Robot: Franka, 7 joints.
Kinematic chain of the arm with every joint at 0, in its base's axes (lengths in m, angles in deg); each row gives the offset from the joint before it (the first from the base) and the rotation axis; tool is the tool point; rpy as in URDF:
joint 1: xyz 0 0 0.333 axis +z
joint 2: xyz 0 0 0 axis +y
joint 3: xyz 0 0 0.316 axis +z
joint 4: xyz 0.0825 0 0 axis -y
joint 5: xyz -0.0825 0 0.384 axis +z
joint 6: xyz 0 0 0 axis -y
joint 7: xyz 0.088 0 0 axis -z
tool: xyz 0 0 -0.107 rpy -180 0 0
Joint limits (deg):
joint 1: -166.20..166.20
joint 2: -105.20..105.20
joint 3: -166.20..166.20
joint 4: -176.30..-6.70
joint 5: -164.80..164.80
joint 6: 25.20..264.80
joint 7: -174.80..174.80
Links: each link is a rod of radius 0.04 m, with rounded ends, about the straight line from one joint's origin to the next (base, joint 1, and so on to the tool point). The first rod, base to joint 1, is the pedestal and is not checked.
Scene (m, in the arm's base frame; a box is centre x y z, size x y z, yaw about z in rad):
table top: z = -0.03
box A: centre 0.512 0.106 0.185 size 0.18 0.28 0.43 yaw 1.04
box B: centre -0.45 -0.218 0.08 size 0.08 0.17 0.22 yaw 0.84
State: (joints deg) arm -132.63 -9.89 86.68 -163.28 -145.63 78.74 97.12
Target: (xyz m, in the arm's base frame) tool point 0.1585 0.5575 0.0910
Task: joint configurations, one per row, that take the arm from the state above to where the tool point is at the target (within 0.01 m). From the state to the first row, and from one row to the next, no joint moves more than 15 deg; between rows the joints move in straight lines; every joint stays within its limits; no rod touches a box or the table.
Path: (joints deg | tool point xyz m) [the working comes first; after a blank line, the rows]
Joints at the target: -78.76 -49.58 156.31 -120.77 -162.13 88.64 97.12
Straight joint move there: touches box A.

1: -124.91 -1.32 91.66 -166.54 -142.94 65.36 96.84 | 0.2598 -0.2681 0.2869
2: -117.19 7.24 96.65 -169.79 -140.24 51.97 96.55 | 0.2866 -0.1973 0.2953
3: -109.47 15.81 101.63 -173.04 -137.55 38.58 96.27 | 0.2930 -0.1277 0.3115
4: -101.76 24.38 106.61 -176.30 -134.85 25.20 95.98 | 0.2803 -0.0659 0.3330
5: -101.86 19.07 121.51 -176.30 -134.45 25.20 99.89 | 0.2864 0.0032 0.3576
6: -101.97 13.76 136.41 -176.30 -134.06 25.20 103.79 | 0.2748 0.0755 0.3681
7: -102.07 8.45 151.30 -176.30 -133.66 25.20 107.70 | 0.2457 0.1444 0.3646
8: -102.18 3.14 166.20 -176.30 -133.26 25.20 111.60 | 0.2007 0.2035 0.3491
9: -97.49 -7.41 164.22 -165.19 -139.03 37.89 108.71 | 0.2202 0.2878 0.3137
10: -92.81 -17.95 162.25 -154.09 -144.81 50.58 105.81 | 0.2244 0.3699 0.2687
11: -88.13 -28.49 160.27 -142.98 -150.58 63.27 102.91 | 0.2141 0.4449 0.2157
12: -83.44 -39.04 158.29 -131.88 -156.35 75.95 100.02 | 0.1911 0.5085 0.1558
13: -78.76 -49.58 156.31 -120.77 -162.13 88.64 97.12 | 0.1585 0.5575 0.0910

